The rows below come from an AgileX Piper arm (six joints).
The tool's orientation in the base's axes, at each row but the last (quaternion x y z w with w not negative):
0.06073 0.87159 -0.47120 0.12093
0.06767 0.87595 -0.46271 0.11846
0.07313 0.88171 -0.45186 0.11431
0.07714 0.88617 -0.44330 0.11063
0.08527 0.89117 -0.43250 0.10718
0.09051 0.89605 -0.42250 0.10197
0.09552 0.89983 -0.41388 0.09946
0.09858 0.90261 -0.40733 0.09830
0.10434 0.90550 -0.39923 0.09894
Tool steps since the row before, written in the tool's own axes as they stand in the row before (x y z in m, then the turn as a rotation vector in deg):
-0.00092 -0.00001 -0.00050 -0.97 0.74 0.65
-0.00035 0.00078 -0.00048 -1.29 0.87 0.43
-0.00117 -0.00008 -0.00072 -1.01 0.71 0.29
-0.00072 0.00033 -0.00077 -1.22 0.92 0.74
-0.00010 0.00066 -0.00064 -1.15 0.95 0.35
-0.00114 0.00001 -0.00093 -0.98 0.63 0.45
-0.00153 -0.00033 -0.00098 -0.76 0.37 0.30
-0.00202 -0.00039 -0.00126 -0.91 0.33 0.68
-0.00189 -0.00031 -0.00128 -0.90 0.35 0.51
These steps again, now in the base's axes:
0.00081 0.00042 0.00052 1.20 -0.13 -0.68
0.00045 0.00083 -0.00026 1.50 0.12 -0.58
0.00101 0.00051 0.00078 1.18 0.15 -0.45
0.00067 0.00079 0.00039 1.49 -0.09 -0.82
0.00018 0.00090 -0.00008 1.38 0.24 -0.62
0.00100 0.00064 0.00087 1.15 -0.03 -0.49
0.00129 0.00040 0.00126 0.86 -0.06 -0.26
0.00172 0.00050 0.00162 1.03 -0.39 -0.44
0.00161 0.00054 0.00156 1.01 -0.25 -0.35

